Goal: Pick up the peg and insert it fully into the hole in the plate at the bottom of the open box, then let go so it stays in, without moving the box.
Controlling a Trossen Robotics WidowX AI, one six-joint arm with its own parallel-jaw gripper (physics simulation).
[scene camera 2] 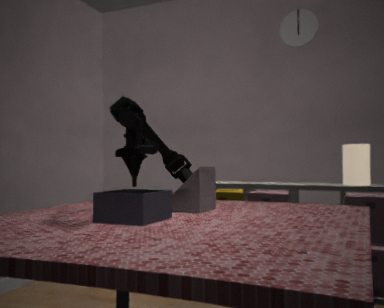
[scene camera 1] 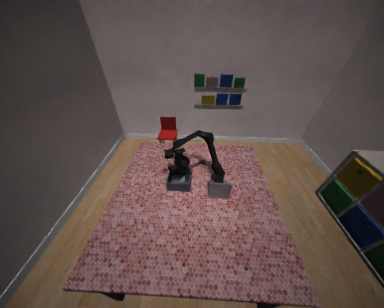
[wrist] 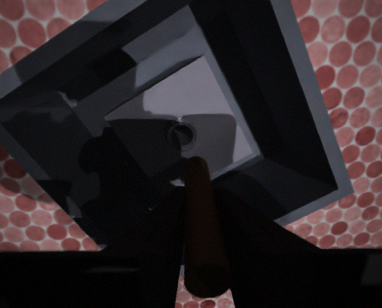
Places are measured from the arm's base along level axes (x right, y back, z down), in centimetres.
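Where they show: gripper, between the fingertips: (scene camera 2: pixel 134 176) (scene camera 1: pixel 178 171) (wrist: pixel 199 195); arm's base, origin of its link: (scene camera 2: pixel 191 182) (scene camera 1: pixel 219 182).
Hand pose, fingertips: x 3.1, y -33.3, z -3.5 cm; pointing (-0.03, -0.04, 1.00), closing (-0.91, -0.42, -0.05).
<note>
Each offset is from my fingertips to the top centre of the thing. Level surfaces: height alone.
The brown peg @[dx +0.1, dy +0.0, dz -4.7 cm] (wrist: pixel 202 225) is held between the fingers of my gripper (wrist: pixel 199 195) (scene camera 2: pixel 134 184), which is shut on it. In the wrist view the peg's far end shows just below the round hole (wrist: pixel 182 136) in the light grey plate @[dx +0.4, dy +0.3, dz +8.7 cm] (wrist: pixel 187 95). The open dark grey box @[dx +0.4, dy +0.4, dz +5.0 cm] (scene camera 1: pixel 179 186) (scene camera 2: pixel 118 207) (wrist: pixel 320 125) stands on the table, with the plate at its bottom. In the scene camera 2 view the fingertips are just above the box's rim. The peg's tip looks apart from the hole, and how high it is above the plate is hard to tell. Shadows cover part of the plate.
The grey wedge-shaped arm base (scene camera 1: pixel 219 189) (scene camera 2: pixel 202 192) stands beside the box on the red-patterned table top @[dz +14.8 cm] (scene camera 1: pixel 190 250) (scene camera 2: pixel 250 245). The box walls surround the plate. A red chair (scene camera 1: pixel 168 134), wall shelves (scene camera 1: pixel 220 89) and a cubby unit with coloured bins stand beyond the table.
</note>
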